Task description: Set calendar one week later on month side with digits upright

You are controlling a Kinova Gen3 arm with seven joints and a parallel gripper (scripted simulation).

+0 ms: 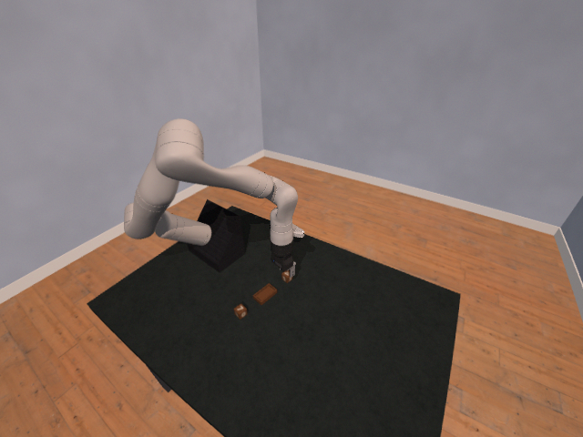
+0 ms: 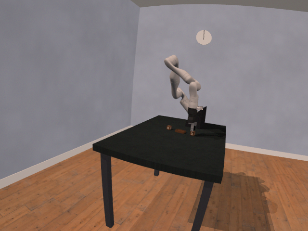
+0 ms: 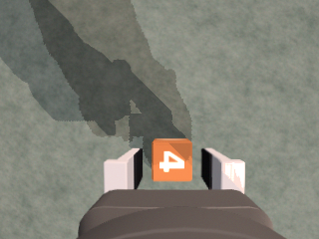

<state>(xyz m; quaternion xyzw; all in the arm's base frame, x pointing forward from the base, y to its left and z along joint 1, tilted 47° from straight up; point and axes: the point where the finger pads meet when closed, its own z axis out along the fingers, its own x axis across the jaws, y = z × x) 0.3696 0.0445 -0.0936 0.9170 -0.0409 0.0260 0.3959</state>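
Now: hand 4 cm above the orange cube. From my hand the other things lie so: orange-brown tray 11 cm to the right, 5 cm below, 1 cm behind.
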